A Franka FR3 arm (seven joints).
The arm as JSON. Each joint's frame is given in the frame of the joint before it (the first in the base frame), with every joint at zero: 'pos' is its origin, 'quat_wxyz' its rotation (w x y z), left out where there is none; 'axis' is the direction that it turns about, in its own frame. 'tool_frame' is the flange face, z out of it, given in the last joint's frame.
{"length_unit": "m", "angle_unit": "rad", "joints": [
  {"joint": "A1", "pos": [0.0, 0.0, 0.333], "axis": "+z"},
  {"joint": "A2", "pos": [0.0, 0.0, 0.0], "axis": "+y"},
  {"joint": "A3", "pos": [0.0, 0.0, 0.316], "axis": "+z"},
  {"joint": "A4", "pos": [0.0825, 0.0, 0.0], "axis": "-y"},
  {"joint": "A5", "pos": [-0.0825, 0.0, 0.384], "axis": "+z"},
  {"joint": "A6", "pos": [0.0, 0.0, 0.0], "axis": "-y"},
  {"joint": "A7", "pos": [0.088, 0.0, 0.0], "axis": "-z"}
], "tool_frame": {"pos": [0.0, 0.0, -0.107], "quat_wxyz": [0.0, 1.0, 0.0, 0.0]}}
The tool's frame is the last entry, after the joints.
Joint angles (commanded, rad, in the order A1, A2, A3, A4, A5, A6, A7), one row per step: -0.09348 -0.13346 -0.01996 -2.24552 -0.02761 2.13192 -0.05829; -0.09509 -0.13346 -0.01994 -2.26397 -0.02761 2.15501 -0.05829; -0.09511 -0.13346 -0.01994 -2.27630 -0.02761 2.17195 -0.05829; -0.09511 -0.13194 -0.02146 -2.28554 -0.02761 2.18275 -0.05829; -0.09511 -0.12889 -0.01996 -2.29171 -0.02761 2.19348 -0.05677; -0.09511 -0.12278 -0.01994 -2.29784 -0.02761 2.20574 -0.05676; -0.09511 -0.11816 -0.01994 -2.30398 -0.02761 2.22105 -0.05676; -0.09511 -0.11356 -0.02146 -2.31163 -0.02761 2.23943 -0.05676; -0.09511 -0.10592 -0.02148 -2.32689 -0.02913 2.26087 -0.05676
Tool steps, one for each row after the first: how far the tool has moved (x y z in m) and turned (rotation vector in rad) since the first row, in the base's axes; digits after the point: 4 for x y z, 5 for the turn. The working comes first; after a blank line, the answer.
Tool pose at each row, in the base's axes (x y z in m, rotation vector in rad; the steps are taken from these numbers as rounded here): 0.4981 -0.0581 0.4248 3.11834 -0.06321 0.02806; 0.4961 -0.0586 0.4184 3.11811 -0.06494 0.03528; 0.4949 -0.0584 0.4143 3.11786 -0.06445 0.04247; 0.4938 -0.0590 0.4103 3.11812 -0.06643 0.04255; 0.4937 -0.0582 0.4069 3.11791 -0.06613 0.04494; 0.4939 -0.0581 0.4022 3.11798 -0.06571 0.04498; 0.4942 -0.0581 0.3985 3.11761 -0.06527 0.05206; 0.4944 -0.0588 0.3944 3.11718 -0.06711 0.06159; 0.4930 -0.0586 0.3858 3.11642 -0.06492 0.05918

-0.0020 -0.0005 -0.0064 -0.00021 -0.00464 -0.00106; -0.0032 -0.0003 -0.0105 -0.00047 -0.00924 -0.00070; -0.0043 -0.0009 -0.0145 -0.00016 -0.00931 -0.00196; -0.0044 -0.0001 -0.0179 -0.00038 -0.01084 -0.00176; -0.0042 0.0000 -0.0226 -0.00032 -0.01086 -0.00149; -0.0039 0.0000 -0.0263 -0.00068 -0.01540 -0.00116; -0.0037 -0.0007 -0.0304 -0.00101 -0.02152 -0.00228; -0.0051 -0.0005 -0.0390 -0.00185 -0.01995 -0.00091
